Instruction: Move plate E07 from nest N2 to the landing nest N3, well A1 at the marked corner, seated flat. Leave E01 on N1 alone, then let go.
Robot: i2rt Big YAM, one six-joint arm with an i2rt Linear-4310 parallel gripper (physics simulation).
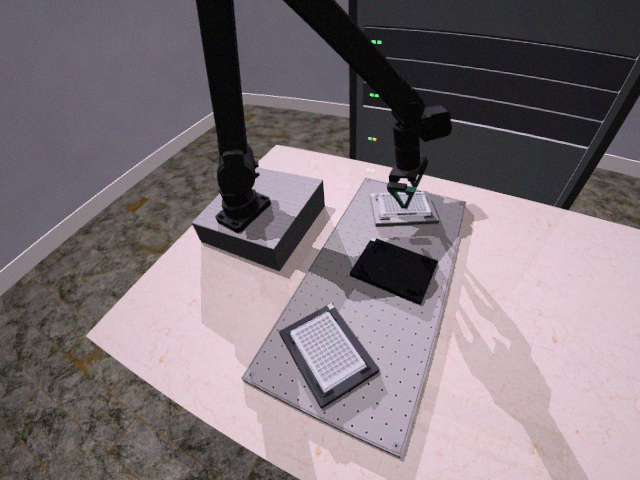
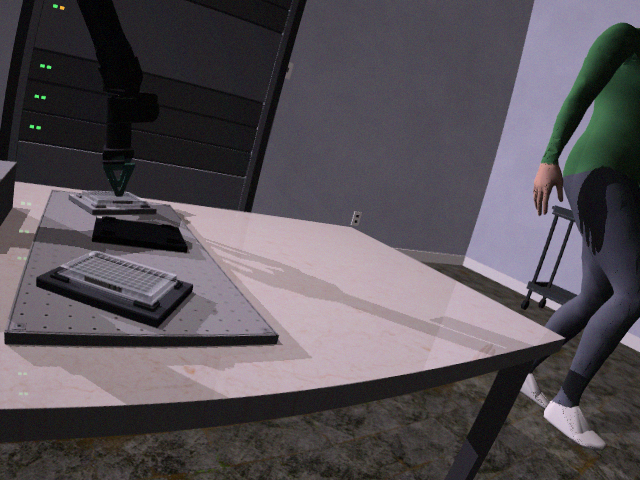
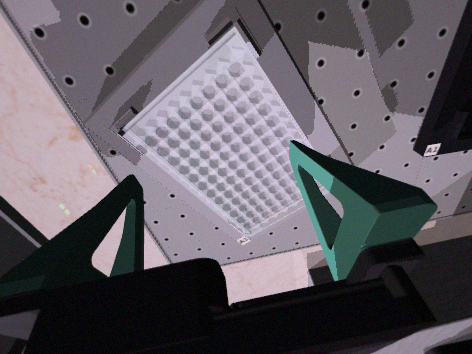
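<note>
A clear 96-well plate (image 1: 387,206) (image 2: 95,197) (image 3: 200,130) lies in the far light grey nest (image 1: 379,222) (image 3: 287,75) and looks flat. My gripper (image 1: 408,200) (image 2: 119,194) (image 3: 213,164) is open and empty at this plate, green fingers spread towards its two long sides; fingertip height is hard to tell. The black middle nest (image 1: 395,268) (image 2: 139,235) (image 3: 450,110) holds no plate and carries an A1 label (image 3: 432,149) at one corner. A second plate (image 1: 328,351) (image 2: 121,276) lies in the near dark grey nest (image 1: 357,347). Nest and plate names are not readable.
The nests stand on a perforated grey board (image 1: 403,330) (image 2: 232,320). The arm base stands on a grey block (image 1: 299,201) beside it. A dark rack (image 1: 353,103) is behind the table. A person in green (image 2: 594,124) stands to the right.
</note>
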